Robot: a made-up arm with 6 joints. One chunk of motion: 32 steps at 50 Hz.
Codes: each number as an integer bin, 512 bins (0 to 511) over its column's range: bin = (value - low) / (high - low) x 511, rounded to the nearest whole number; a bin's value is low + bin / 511 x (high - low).
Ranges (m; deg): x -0.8..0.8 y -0.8..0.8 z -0.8..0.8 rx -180..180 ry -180..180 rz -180..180
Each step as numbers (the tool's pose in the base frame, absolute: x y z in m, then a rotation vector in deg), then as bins.
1 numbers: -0.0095 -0.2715 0.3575 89.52 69.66 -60.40
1 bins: 252 169 370 383 354 170
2 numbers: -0.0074 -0.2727 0.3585 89.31 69.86 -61.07
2 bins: 253 168 370 382 355 169
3 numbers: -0.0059 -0.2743 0.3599 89.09 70.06 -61.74
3 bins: 254 168 370 382 355 168
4 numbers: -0.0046 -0.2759 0.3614 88.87 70.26 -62.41
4 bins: 254 167 371 382 355 167
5 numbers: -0.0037 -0.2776 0.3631 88.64 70.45 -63.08
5 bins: 254 167 371 381 355 166
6 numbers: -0.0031 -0.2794 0.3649 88.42 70.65 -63.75
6 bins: 255 166 372 381 356 165
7 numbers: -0.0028 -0.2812 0.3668 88.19 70.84 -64.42
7 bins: 255 166 373 381 356 164
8 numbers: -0.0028 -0.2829 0.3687 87.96 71.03 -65.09
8 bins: 255 165 373 380 356 163
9 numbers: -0.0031 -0.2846 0.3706 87.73 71.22 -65.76
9 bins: 255 165 374 380 357 162
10 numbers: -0.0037 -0.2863 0.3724 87.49 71.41 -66.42
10 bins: 254 164 374 380 357 161
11 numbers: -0.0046 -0.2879 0.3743 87.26 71.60 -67.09
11 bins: 254 164 375 379 357 160
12 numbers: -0.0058 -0.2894 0.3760 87.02 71.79 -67.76
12 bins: 254 163 376 379 357 159
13 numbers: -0.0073 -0.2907 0.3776 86.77 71.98 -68.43
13 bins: 253 163 376 379 358 158
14 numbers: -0.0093 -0.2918 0.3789 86.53 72.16 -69.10
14 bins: 253 162 377 378 358 157
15 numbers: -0.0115 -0.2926 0.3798 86.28 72.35 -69.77
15 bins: 252 162 377 378 358 156
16 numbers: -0.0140 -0.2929 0.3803 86.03 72.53 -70.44
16 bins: 251 162 377 378 358 156
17 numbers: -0.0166 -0.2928 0.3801 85.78 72.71 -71.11
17 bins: 250 162 377 377 359 155
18 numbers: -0.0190 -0.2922 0.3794 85.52 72.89 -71.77
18 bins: 249 162 377 377 359 154
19 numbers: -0.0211 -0.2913 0.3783 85.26 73.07 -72.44
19 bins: 249 162 376 377 359 153
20 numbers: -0.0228 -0.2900 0.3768 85.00 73.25 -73.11
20 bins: 248 163 376 376 359 152
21 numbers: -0.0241 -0.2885 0.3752 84.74 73.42 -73.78
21 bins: 248 163 375 376 360 151
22 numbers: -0.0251 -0.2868 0.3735 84.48 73.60 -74.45
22 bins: 247 164 375 375 360 150
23 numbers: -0.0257 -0.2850 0.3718 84.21 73.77 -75.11
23 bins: 247 164 374 375 360 149
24 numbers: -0.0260 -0.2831 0.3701 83.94 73.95 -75.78
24 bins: 247 165 374 375 360 148
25 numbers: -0.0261 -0.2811 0.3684 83.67 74.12 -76.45
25 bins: 247 166 373 374 361 147
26 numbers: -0.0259 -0.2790 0.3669 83.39 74.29 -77.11
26 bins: 247 166 373 374 361 146
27 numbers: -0.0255 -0.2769 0.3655 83.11 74.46 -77.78
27 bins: 247 167 372 373 361 145
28 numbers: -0.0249 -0.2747 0.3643 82.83 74.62 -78.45
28 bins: 248 168 372 373 361 144
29 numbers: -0.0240 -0.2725 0.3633 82.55 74.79 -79.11
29 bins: 248 168 372 373 362 143
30 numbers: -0.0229 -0.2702 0.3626 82.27 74.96 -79.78
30 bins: 248 169 371 372 362 142
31 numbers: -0.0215 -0.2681 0.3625 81.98 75.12 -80.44
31 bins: 249 170 371 372 362 141
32 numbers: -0.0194 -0.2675 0.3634 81.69 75.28 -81.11
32 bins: 249 170 372 371 362 140
